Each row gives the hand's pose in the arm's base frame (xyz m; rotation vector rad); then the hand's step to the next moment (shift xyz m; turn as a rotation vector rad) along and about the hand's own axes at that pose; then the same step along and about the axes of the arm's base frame.
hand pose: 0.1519 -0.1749 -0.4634 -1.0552 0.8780 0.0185
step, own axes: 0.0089 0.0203 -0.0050 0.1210 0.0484 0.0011
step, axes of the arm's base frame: -0.0054 0.0035 -0.0218 0.0622 -0.0199 -0.1128
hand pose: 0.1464 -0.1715 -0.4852 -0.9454 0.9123 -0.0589
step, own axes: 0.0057 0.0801 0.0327 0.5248 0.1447 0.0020
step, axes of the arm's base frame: 0.0000 0.0687 -0.0529 0.2891 -0.1283 -0.4431
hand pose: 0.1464 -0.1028 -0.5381 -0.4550 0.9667 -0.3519
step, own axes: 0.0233 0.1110 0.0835 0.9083 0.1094 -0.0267
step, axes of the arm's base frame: 0.0924 0.1010 -0.0332 0.4629 -0.3485 -0.7085
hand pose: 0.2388 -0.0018 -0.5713 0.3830 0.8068 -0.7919
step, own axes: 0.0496 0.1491 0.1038 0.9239 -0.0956 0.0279
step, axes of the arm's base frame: 0.1852 0.0138 0.0315 0.3421 -0.5223 -0.6882
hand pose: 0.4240 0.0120 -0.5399 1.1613 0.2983 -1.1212
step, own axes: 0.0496 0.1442 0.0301 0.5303 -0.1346 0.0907
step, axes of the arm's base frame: 0.1310 -0.0573 0.0609 0.1060 -0.3596 -0.4087
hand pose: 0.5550 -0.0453 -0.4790 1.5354 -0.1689 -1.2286
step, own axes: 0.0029 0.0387 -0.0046 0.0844 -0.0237 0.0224
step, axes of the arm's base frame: 0.0233 -0.0138 0.0282 0.0098 -0.0615 -0.0657
